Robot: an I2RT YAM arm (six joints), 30 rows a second.
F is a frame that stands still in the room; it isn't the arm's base.
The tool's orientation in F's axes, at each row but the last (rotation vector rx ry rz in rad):
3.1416, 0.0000, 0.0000
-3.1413, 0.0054, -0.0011
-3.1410, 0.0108, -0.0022
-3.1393, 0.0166, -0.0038
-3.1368, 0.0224, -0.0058
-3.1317, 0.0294, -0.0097
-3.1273, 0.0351, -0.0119
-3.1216, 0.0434, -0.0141
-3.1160, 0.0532, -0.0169
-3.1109, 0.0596, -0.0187
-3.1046, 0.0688, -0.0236
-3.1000, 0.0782, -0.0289
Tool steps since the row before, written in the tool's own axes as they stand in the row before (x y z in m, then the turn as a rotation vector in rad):
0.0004, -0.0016, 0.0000, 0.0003, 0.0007, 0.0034
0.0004, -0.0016, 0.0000, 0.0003, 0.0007, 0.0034
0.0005, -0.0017, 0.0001, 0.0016, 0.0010, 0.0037
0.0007, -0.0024, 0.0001, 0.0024, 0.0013, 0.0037
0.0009, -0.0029, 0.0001, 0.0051, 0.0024, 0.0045
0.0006, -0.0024, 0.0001, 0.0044, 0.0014, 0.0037
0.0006, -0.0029, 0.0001, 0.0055, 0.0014, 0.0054
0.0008, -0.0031, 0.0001, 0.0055, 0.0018, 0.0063
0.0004, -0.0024, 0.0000, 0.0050, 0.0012, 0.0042
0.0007, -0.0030, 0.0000, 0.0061, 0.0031, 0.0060
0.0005, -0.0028, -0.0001, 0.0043, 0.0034, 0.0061
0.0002, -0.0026, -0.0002, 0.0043, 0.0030, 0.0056
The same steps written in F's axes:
0.0004, 0.0016, 0.0000, 0.0003, -0.0007, -0.0034
0.0004, 0.0016, 0.0000, 0.0003, -0.0007, -0.0034
0.0005, 0.0017, -0.0001, 0.0016, -0.0010, -0.0037
0.0007, 0.0024, -0.0001, 0.0024, -0.0013, -0.0037
0.0009, 0.0029, -0.0001, 0.0051, -0.0025, -0.0045
0.0006, 0.0024, -0.0001, 0.0044, -0.0014, -0.0037
0.0007, 0.0029, -0.0001, 0.0055, -0.0014, -0.0054
0.0009, 0.0031, 0.0000, 0.0055, -0.0018, -0.0063
0.0005, 0.0024, 0.0001, 0.0050, -0.0013, -0.0042
0.0008, 0.0030, 0.0001, 0.0061, -0.0032, -0.0060
0.0006, 0.0028, 0.0002, 0.0042, -0.0034, -0.0062
0.0003, 0.0026, 0.0003, 0.0043, -0.0030, -0.0056

